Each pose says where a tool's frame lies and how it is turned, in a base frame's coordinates. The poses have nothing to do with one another.
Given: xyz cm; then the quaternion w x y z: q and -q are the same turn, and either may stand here.
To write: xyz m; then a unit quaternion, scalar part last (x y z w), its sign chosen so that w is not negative. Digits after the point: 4 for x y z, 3 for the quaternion.
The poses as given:
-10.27 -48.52 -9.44 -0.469 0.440 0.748 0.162
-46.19 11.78 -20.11 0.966 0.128 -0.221 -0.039
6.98 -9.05 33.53 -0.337 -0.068 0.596 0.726
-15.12 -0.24 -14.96 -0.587 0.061 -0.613 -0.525
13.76 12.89 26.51 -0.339 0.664 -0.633 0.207
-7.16 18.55 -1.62 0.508 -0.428 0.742 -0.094
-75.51 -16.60 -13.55 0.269 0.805 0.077 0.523
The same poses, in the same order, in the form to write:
-0.1027 -0.4852 -0.0944 -0.440 -0.748 -0.162 0.469
-0.4619 0.1178 -0.2011 0.128 -0.221 -0.039 0.966
0.0698 -0.0905 0.3353 0.068 -0.596 -0.726 0.337
-0.1512 -0.0024 -0.1496 -0.061 0.613 0.525 0.587
0.1376 0.1289 0.2651 -0.664 0.633 -0.207 0.339
-0.0716 0.1855 -0.0162 -0.428 0.742 -0.094 0.508
-0.7551 -0.1660 -0.1355 0.805 0.077 0.523 0.269

